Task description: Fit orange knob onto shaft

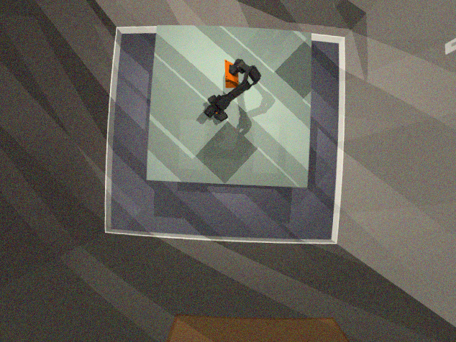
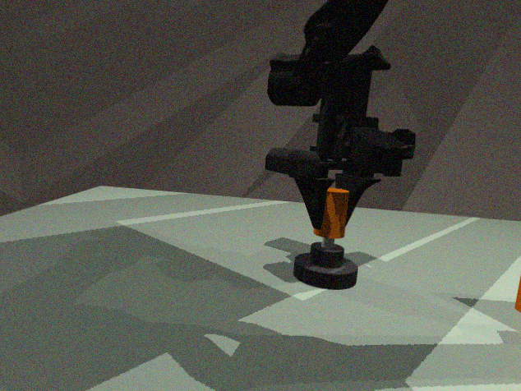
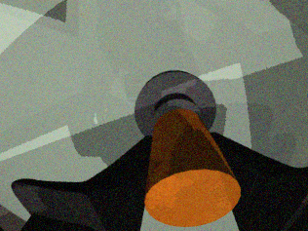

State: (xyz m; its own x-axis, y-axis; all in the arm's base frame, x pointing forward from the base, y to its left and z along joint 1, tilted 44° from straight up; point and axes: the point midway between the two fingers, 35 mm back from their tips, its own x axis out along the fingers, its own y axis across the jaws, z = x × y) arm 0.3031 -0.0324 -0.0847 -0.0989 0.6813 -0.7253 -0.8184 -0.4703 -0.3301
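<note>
Right now my gripper tip is 40 mm above the round pedestal. Round my gripper tip: orange knob 30 mm above.
</note>
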